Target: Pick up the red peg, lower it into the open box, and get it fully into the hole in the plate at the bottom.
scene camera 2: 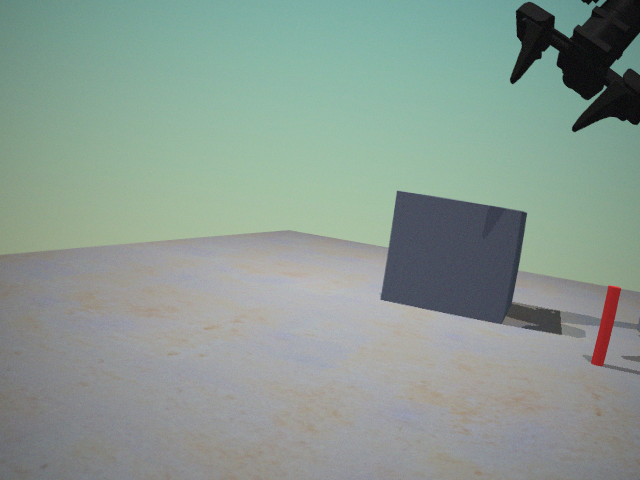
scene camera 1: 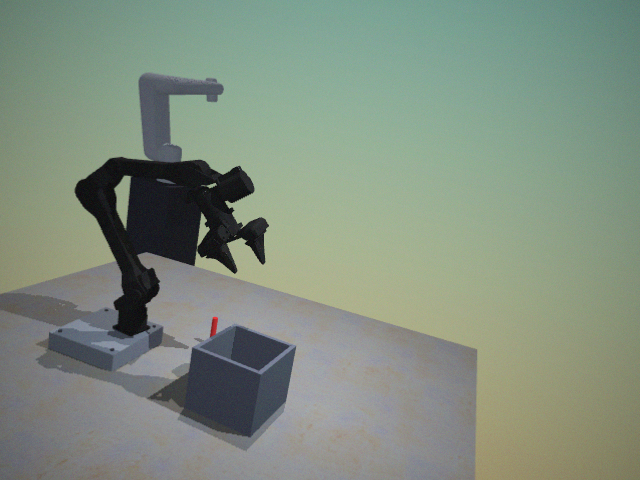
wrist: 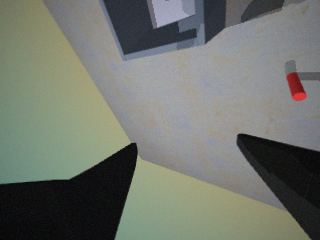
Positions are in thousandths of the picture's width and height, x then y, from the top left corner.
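My gripper is visible in the wrist view (580, 598), in scene camera 1 (390, 559) and in scene camera 2 (846, 218).
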